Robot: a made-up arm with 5 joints.
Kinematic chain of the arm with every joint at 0, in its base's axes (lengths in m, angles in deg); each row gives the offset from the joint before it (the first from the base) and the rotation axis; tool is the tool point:
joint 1: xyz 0 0 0.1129 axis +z
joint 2: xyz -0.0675 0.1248 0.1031 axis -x
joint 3: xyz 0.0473 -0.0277 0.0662 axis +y
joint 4: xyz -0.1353 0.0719 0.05 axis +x
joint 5: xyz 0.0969 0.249 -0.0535 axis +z
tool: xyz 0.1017 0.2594 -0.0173
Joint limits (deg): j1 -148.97..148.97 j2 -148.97..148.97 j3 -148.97..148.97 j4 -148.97..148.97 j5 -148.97..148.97
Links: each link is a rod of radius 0.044 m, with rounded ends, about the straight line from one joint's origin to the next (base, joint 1, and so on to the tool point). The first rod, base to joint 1, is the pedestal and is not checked.
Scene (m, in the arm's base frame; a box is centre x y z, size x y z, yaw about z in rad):
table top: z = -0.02
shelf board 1: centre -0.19 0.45 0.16 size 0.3 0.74 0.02 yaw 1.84
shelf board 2: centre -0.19 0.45 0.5 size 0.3 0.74 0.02 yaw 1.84
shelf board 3: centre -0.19 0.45 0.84 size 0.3 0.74 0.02 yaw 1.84
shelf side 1: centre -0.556 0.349 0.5 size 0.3 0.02 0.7 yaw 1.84
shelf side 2: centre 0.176 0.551 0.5 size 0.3 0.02 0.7 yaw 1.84
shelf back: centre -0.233 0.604 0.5 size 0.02 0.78 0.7 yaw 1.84
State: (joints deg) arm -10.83 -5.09 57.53 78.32 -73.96
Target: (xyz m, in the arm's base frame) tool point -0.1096 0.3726 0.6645
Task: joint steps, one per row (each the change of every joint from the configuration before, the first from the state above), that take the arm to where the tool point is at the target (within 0.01 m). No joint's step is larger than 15 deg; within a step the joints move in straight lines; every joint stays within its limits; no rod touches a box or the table.
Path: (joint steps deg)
1: 10.35 -1.50 -13.06 1.33 1.01
2: 10.35 -1.50 -13.06 1.33 1.01
3: 10.35 -1.49 -13.07 1.33 1.01
4: 10.35 -1.50 -13.06 1.32 1.01
5: 10.35 -1.50 -13.06 1.33 1.01
6: 10.34 -1.50 -13.06 1.33 1.01
7: -4.16 8.13 8.61 -5.66 11.18
8: -4.16 8.12 8.62 -5.66 11.17

